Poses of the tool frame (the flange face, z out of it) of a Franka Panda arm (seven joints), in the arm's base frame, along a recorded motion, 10 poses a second.
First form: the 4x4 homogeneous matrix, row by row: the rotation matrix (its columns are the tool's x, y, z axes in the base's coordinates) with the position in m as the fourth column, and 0 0 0 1 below. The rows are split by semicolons.
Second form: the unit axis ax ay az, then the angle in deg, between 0 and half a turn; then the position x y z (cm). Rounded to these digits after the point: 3 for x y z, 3 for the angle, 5 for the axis.
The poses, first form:
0.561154, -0.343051, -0.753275, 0.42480; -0.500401, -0.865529, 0.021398, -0.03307; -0.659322, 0.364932, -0.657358, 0.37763; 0, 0, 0, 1
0.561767, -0.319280, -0.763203, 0.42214; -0.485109, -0.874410, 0.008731, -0.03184; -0.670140, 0.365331, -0.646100, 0.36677; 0, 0, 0, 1
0.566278, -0.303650, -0.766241, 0.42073; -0.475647, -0.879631, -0.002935, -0.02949; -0.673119, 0.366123, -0.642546, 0.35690; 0, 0, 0, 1
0.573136, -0.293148, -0.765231, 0.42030; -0.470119, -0.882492, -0.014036, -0.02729; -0.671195, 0.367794, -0.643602, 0.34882; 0, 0, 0, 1
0.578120, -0.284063, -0.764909, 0.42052; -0.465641, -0.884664, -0.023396, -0.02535; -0.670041, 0.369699, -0.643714, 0.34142; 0, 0, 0, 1
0.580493, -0.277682, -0.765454, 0.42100; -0.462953, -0.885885, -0.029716, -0.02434; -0.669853, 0.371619, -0.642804, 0.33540; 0, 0, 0, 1
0.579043, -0.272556, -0.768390, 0.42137; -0.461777, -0.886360, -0.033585, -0.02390; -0.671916, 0.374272, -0.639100, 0.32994; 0, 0, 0, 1
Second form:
0.88230, -0.24130, -0.40412, 168.774, 42.480, -3.307, 37.763
0.88238, -0.23028, -0.41033, 168.342, 42.214, -3.184, 36.677
0.88358, -0.22295, -0.41179, 167.946, 42.073, -2.949, 35.690
0.88545, -0.21807, -0.41039, 167.549, 42.030, -2.729, 34.882
0.88679, -0.21401, -0.40963, 167.195, 42.052, -2.535, 34.142
0.88741, -0.21139, -0.40966, 166.931, 42.100, -2.434, 33.540
0.88694, -0.20980, -0.41149, 166.707, 42.137, -2.390, 32.994

